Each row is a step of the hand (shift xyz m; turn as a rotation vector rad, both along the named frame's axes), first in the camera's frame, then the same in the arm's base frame.
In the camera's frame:
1: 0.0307 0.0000 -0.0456 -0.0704 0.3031 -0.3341
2: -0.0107 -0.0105 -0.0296 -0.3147 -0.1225 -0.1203
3: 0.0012 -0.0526 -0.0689 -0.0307 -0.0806 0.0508
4: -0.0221 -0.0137 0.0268 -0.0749 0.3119 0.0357
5: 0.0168 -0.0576 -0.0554 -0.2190 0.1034 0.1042
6: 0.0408 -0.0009 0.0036 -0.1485 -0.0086 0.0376
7: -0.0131 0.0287 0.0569 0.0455 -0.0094 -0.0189
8: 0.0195 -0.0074 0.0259 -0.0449 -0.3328 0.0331
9: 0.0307 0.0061 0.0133 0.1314 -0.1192 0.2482
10: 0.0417 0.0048 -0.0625 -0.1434 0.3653 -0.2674
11: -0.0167 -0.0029 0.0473 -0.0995 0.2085 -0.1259
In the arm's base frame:
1: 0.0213 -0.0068 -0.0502 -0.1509 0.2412 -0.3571
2: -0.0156 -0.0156 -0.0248 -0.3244 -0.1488 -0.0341
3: -0.0091 -0.0633 -0.0585 -0.0156 -0.0717 0.0680
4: -0.0157 -0.0096 0.0325 -0.0845 0.3115 0.0000
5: 0.0091 -0.0656 -0.0478 -0.2004 0.1138 0.1281
6: 0.0407 0.0007 -0.0045 -0.1377 -0.0060 0.0674
7: -0.0035 0.0375 0.0531 0.0415 -0.0113 -0.0259
8: 0.0245 -0.0025 0.0223 -0.0184 -0.3236 0.0937
9: 0.0323 0.0090 0.0058 0.1834 -0.0727 0.2327
10: 0.0285 -0.0046 -0.0695 -0.2131 0.3118 -0.2879
11: -0.0071 0.0046 0.0495 -0.1338 0.1820 -0.1349

